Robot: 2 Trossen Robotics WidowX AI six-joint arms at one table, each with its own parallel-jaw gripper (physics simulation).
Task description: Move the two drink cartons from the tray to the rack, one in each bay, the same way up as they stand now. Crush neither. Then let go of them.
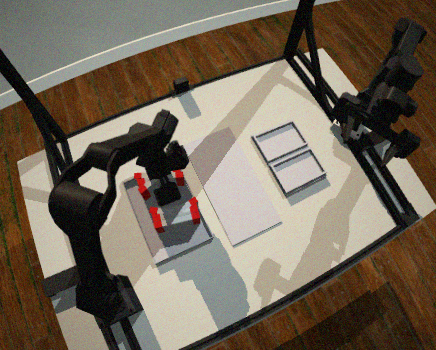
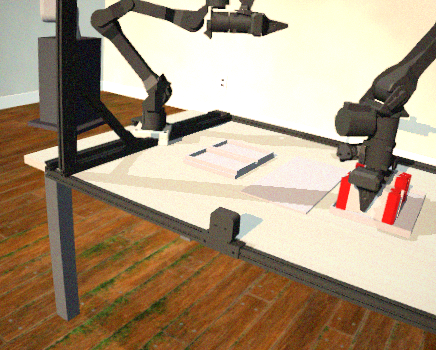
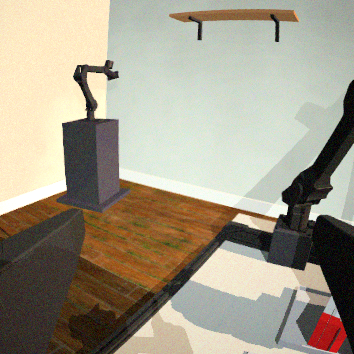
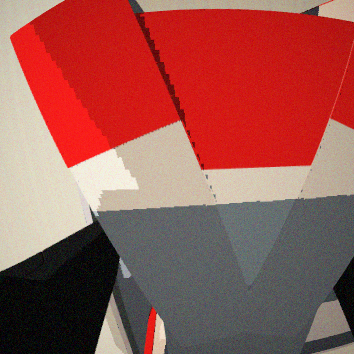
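Pixels of known places: left gripper, fingertip midpoint: [image 1: 364, 154] [image 2: 286, 25] [image 3: 203, 225]; right gripper, fingertip midpoint: [image 1: 161, 181] [image 2: 367, 205]; left arm's base, link origin: [image 2: 152, 127]; right arm's base, link origin: [image 1: 108, 301] [image 3: 295, 224].
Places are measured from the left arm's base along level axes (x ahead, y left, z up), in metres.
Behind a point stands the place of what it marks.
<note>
Two red-and-white drink cartons stand side by side in the grey tray [image 1: 182, 240] @[x 0.626, y -0.250, z -0.030 m] [image 2: 355, 213] @[x 0.498, y -0.402, z -0.031 m] [image 3: 291, 316] @[x 0.635, y -0.229, z -0.030 m] at the left of the table. The back carton [image 1: 141, 184] @[x 0.572, y -0.418, z 0.038 m] [image 4: 95, 81] sits under my right gripper. The front carton [image 1: 157, 219] [image 4: 246, 88] is just nearer the tray's front. My right gripper [image 1: 166, 196] [image 2: 366, 205] @[x 0.523, y -0.394, z -0.015 m] points down between the two cartons, open, with nothing between its fingers. My left gripper [image 2: 282, 25] @[x 0.350, y -0.002, z 0.327 m] [image 1: 348, 133] [image 3: 203, 225] @[x 0.350, y -0.002, z 0.327 m] is open and empty, held high and level near its base, far from the tray. The two-bay rack [image 1: 289, 155] @[x 0.231, y -0.123, z -0.026 m] [image 2: 250, 167] @[x 0.280, y -0.190, z -0.027 m] lies empty.
A flat white mat [image 1: 241, 201] @[x 0.440, y -0.173, z -0.032 m] [image 2: 300, 177] @[x 0.406, y -0.215, z -0.032 m] lies between the tray and the rack. A small black block [image 1: 181, 84] @[x 0.222, y -0.539, z 0.012 m] [image 2: 224, 222] @[x 0.212, y -0.561, z 0.006 m] is fixed on the table's edge. Black frame posts stand at the table's corners.
</note>
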